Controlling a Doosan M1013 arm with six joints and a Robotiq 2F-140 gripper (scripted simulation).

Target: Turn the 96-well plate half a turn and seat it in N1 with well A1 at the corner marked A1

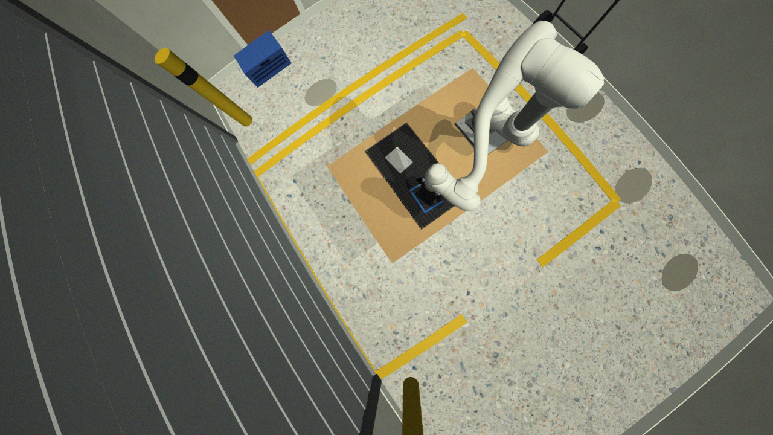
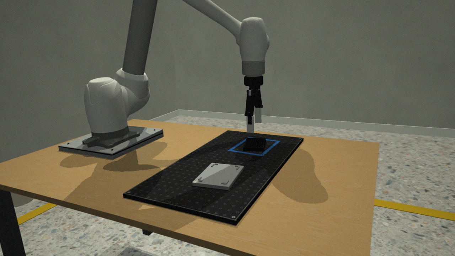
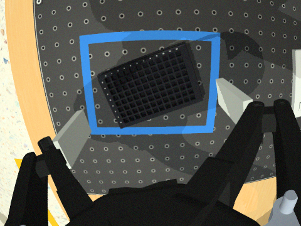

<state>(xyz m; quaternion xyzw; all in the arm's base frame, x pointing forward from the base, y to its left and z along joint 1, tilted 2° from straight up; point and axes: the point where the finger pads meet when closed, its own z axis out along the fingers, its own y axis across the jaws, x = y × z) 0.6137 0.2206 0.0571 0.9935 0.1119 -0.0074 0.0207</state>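
Right now my hand is 80 mm above the black 96-well plate. Round my hand: A1 mark (410 mm to the right, 80 mm below, 10 mm behind); grey plate nest N1 (320 mm to the right, 80 mm below, 20 mm ahead).
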